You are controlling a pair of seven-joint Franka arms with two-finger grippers.
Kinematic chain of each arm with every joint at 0, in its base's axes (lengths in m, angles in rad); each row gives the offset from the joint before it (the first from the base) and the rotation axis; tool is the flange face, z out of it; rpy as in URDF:
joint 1: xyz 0 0 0.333 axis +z
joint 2: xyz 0 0 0 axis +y
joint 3: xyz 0 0 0.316 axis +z
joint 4: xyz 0.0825 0 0 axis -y
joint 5: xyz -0.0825 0 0.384 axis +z
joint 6: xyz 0 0 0 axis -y
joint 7: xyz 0.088 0 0 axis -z
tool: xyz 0 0 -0.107 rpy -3.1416 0 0
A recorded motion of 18 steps. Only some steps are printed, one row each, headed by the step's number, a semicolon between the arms.
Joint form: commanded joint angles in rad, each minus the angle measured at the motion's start. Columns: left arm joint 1, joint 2, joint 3, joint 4, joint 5, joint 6, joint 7; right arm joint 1, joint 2, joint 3, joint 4, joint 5, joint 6, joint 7.
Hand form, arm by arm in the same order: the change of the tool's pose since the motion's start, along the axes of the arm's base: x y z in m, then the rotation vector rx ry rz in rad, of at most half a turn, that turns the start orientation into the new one. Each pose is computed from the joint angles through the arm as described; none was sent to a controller.
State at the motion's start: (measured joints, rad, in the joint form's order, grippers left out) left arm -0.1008 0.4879 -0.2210 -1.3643 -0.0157 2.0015 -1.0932; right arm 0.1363 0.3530 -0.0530 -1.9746 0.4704 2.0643 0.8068
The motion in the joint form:
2: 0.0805 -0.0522 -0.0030 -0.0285 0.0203 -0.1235 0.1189; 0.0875 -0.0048 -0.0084 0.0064 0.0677 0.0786 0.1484
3: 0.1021 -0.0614 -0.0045 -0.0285 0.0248 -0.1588 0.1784; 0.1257 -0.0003 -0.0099 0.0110 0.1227 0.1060 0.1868
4: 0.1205 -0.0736 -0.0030 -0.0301 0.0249 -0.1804 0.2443; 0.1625 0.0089 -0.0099 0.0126 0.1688 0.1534 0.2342
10: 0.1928 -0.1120 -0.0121 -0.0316 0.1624 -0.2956 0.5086; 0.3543 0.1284 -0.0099 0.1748 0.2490 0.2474 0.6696
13: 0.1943 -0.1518 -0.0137 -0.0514 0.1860 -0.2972 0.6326; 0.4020 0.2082 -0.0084 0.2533 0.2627 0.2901 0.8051
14: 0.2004 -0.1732 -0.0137 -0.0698 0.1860 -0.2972 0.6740; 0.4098 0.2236 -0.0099 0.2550 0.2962 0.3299 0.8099
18: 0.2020 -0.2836 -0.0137 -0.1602 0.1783 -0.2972 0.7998; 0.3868 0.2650 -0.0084 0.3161 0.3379 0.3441 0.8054
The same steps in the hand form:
2: -0.0088 0.0564 0.0100 0.0623 0.0733 -0.0606; 0.0047 0.0458 0.0106 0.0025 -0.0221 -0.1273
3: -0.0109 0.0710 0.0131 0.0760 0.0909 -0.1038; 0.0048 0.0682 0.0122 0.0301 -0.0232 -0.1729
4: -0.0127 0.0845 0.0185 0.0840 0.0942 -0.1515; 0.0051 0.0887 0.0107 0.0456 -0.0304 -0.2290
10: -0.0236 0.1414 0.0336 0.2360 0.1462 -0.3774; 0.0132 0.2149 0.0115 0.0462 0.0595 -0.5152
13: -0.0322 0.1426 0.0503 0.2724 0.1245 -0.5028; 0.0189 0.2512 -0.0042 0.0381 0.0880 -0.6125
14: -0.0375 0.1458 0.0553 0.2782 0.1215 -0.5390; 0.0207 0.2533 -0.0109 0.0554 0.0819 -0.6507
18: -0.0672 0.1424 0.0813 0.3019 0.1022 -0.6641; 0.0417 0.2470 -0.0111 0.0978 0.0741 -0.6990

